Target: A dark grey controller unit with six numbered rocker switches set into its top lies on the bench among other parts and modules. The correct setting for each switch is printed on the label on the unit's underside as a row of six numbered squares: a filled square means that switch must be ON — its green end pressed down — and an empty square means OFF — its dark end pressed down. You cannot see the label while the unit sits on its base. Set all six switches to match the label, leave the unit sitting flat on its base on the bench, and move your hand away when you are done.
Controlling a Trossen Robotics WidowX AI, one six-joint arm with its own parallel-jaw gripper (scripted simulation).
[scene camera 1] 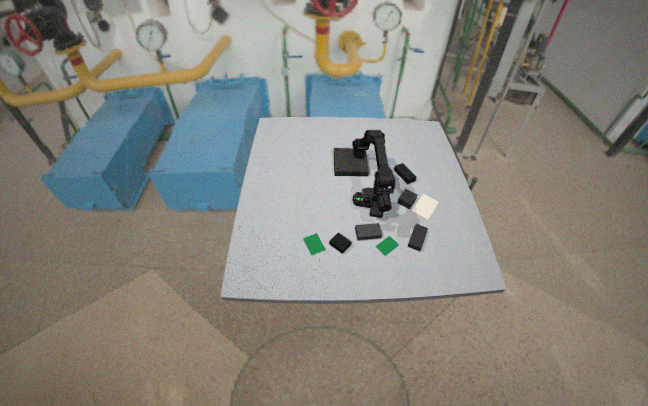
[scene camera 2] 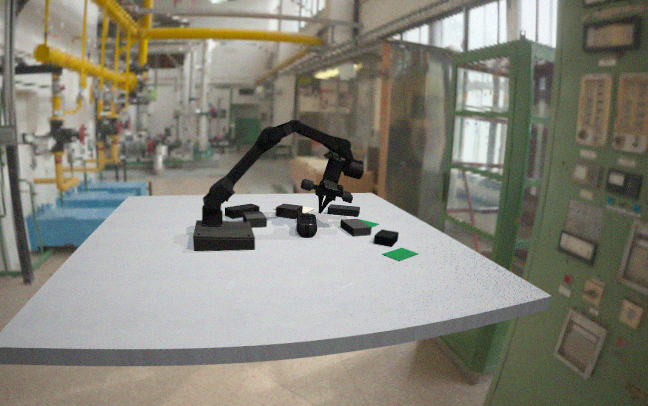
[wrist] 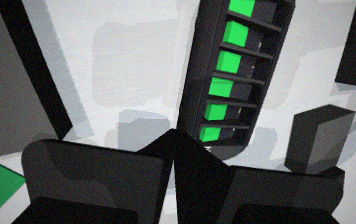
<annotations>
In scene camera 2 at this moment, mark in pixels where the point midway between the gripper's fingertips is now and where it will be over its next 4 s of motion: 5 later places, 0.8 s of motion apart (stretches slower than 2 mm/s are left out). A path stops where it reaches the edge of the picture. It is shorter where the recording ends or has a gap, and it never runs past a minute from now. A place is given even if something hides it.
My gripper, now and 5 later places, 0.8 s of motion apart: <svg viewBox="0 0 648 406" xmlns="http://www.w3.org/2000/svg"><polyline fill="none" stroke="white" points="319,213 298,216 294,216 306,203 307,212 306,218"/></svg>
</annotations>
